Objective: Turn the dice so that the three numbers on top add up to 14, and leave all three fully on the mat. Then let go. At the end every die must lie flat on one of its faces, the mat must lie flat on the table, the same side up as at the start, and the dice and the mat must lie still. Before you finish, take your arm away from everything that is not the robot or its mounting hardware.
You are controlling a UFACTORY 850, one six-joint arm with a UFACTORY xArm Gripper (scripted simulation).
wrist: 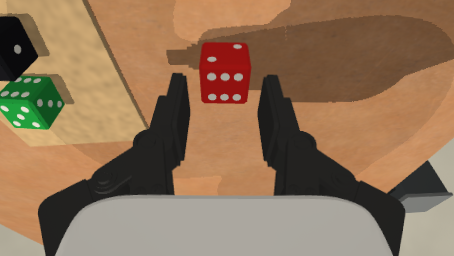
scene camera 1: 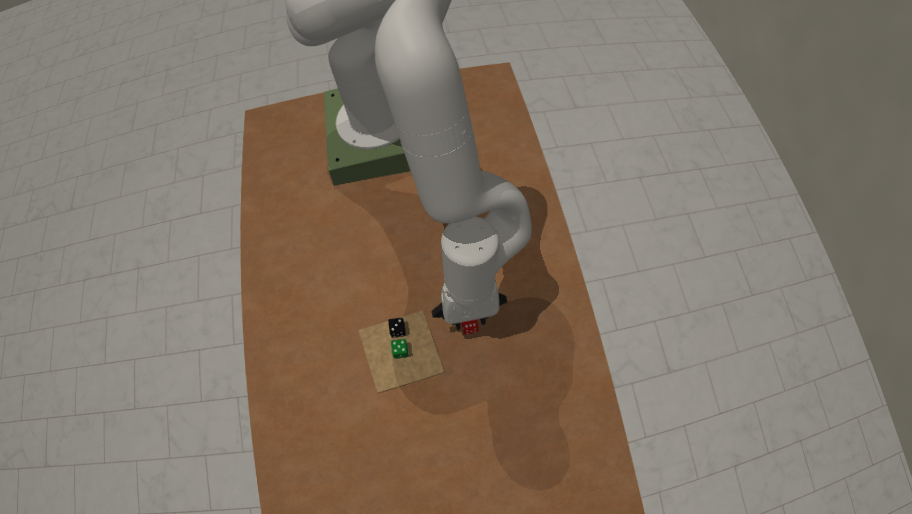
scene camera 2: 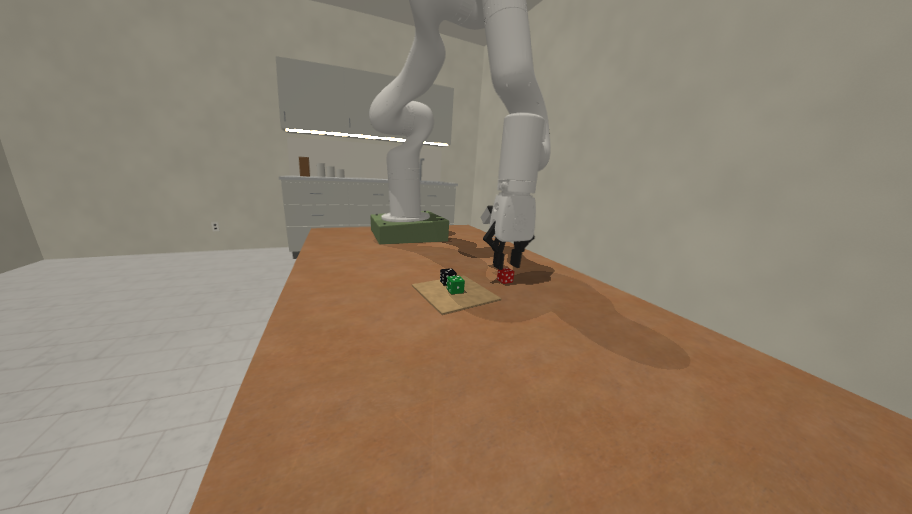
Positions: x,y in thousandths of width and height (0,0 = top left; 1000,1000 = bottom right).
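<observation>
The gripper (scene camera 2: 555,520), (wrist: 494,365) and (scene camera 1: 515,624) is visible, as are a red die (wrist: 497,268) and a tan square mat (scene camera 1: 464,703), (wrist: 160,201) and (scene camera 2: 476,569).
</observation>
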